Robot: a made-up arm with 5 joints. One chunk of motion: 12 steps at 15 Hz.
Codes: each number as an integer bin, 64 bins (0 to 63) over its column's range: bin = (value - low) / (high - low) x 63, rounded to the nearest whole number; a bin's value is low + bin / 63 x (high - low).
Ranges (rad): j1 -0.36..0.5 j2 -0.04..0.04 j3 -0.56..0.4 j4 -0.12..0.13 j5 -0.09..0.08
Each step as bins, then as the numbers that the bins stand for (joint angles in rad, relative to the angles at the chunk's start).
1 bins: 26 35 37 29 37
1 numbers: -0.0051 0.0044 0.0038 -0.0049 0.0098
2 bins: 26 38 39 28 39
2 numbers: -0.0051 0.0083 0.0343 -0.0089 0.0152
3 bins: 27 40 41 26 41
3 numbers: 0.0086 0.0108 0.0648 -0.0168 0.0206
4 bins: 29 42 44 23 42
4 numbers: 0.0359 0.0133 0.1105 -0.0287 0.0233
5 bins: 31 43 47 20 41
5 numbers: 0.0632 0.0146 0.1562 -0.0406 0.0206
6 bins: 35 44 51 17 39
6 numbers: 0.1178 0.0159 0.2171 -0.0525 0.0152
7 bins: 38 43 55 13 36
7 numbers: 0.1587 0.0146 0.2781 -0.0684 0.0071
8 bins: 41 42 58 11 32
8 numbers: 0.1997 0.0133 0.3238 -0.0763 -0.0037
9 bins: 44 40 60 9 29
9 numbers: 0.2406 0.0108 0.3543 -0.0843 -0.0117
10 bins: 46 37 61 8 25
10 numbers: 0.2679 0.0070 0.3695 -0.0883 -0.0225
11 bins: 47 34 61 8 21
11 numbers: 0.2816 0.0032 0.3695 -0.0883 -0.0333
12 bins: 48 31 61 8 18
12 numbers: 0.2952 -0.0006 0.3695 -0.0883 -0.0414
